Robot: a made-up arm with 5 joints.
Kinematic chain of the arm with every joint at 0, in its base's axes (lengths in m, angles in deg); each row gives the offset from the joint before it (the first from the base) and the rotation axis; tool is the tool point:
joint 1: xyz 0 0 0.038 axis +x
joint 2: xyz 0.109 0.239 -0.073 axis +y
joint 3: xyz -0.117 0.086 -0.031 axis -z
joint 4: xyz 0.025 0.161 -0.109 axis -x
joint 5: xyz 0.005 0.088 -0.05 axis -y
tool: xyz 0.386 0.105 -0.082
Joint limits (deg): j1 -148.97..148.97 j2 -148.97..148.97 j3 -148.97..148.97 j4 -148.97..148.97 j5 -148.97..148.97
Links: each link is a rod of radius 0.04 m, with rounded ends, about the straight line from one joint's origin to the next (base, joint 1, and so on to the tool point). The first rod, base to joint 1, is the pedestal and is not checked.
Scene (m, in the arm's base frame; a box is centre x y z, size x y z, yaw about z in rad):
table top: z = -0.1
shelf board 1: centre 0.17 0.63 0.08 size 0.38 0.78 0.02 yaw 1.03
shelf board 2: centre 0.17 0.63 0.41 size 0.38 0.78 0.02 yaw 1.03
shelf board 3: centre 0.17 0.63 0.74 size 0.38 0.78 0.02 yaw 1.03
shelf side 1: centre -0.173 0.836 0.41 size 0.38 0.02 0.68 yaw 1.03
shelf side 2: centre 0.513 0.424 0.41 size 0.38 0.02 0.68 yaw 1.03
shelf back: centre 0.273 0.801 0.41 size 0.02 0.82 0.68 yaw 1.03
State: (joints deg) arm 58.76 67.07 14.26 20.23 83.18
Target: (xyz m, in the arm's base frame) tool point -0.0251 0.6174 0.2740
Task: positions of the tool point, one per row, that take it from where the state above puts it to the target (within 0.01 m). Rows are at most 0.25 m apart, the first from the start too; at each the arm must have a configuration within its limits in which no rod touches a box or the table.
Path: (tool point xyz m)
1: 0.2578 0.4540 0.5832
2: 0.2247 0.3900 0.5878
3: 0.1647 0.3219 0.5857
4: 0.0892 0.2456 0.5703
5: -0.0232 0.3872 0.4467
6: -0.1303 0.4422 0.2741
7: -0.0805 0.5337 0.2831
8: -0.0251 0.6174 0.2741

